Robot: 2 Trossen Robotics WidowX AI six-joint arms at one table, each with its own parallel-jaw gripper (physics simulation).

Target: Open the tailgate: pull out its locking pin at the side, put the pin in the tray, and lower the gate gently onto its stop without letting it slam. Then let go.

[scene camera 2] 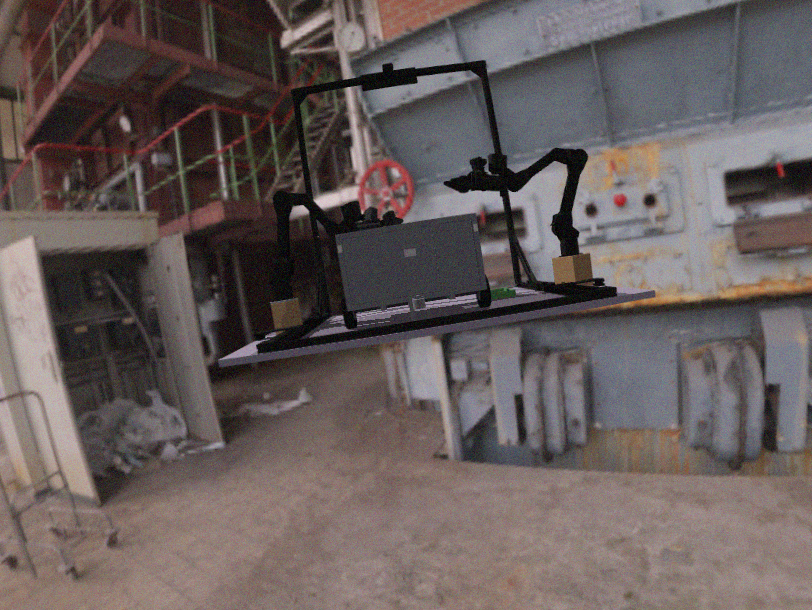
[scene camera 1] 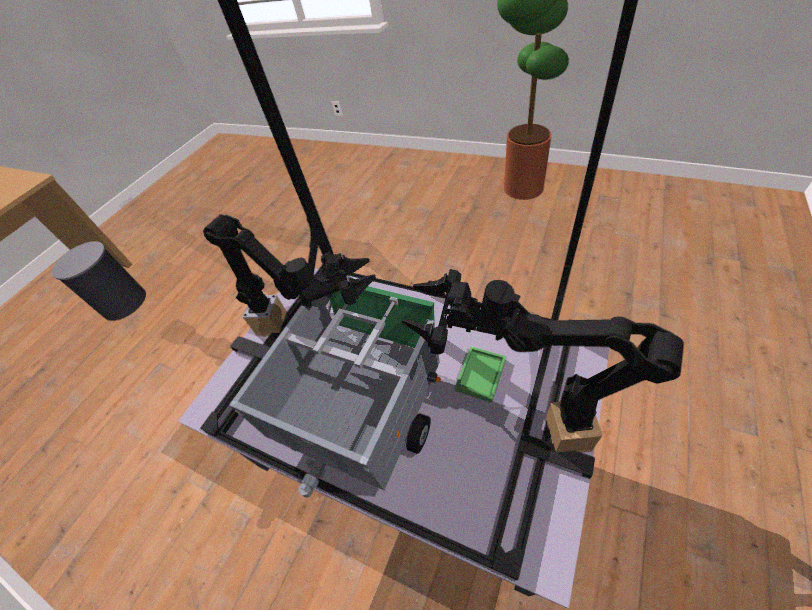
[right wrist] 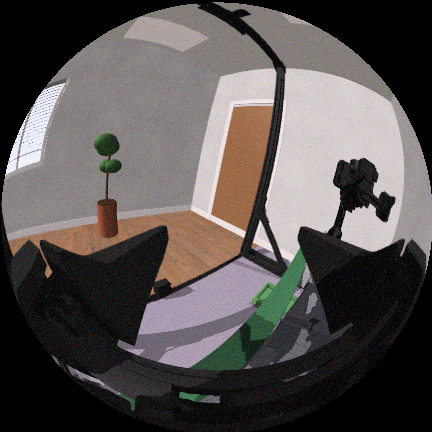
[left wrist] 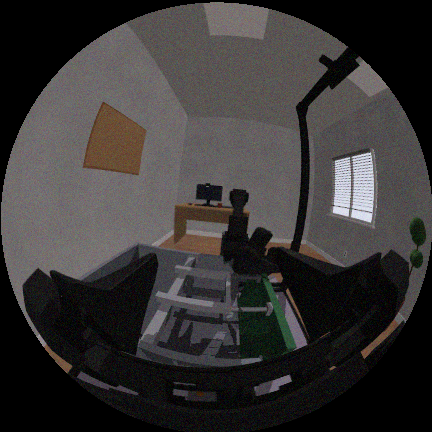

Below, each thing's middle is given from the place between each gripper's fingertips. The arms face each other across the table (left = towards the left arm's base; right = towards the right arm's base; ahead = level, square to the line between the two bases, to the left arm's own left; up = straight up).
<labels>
The grey truck bed (scene camera 1: 349,401) is 290 mm ahead of my right hand, 190 mm below it and 40 mm to the left of it. From my right hand the other things lie so: green tray (scene camera 1: 479,377) 340 mm to the left, 320 mm below, 40 mm ahead.
Now: left hand 13 cm short of the grey truck bed, 17 cm to the left of it and 29 cm above it. The rest, counted from my left hand: green tray: 12 cm behind, 13 cm to the left, 42 cm below.
</labels>
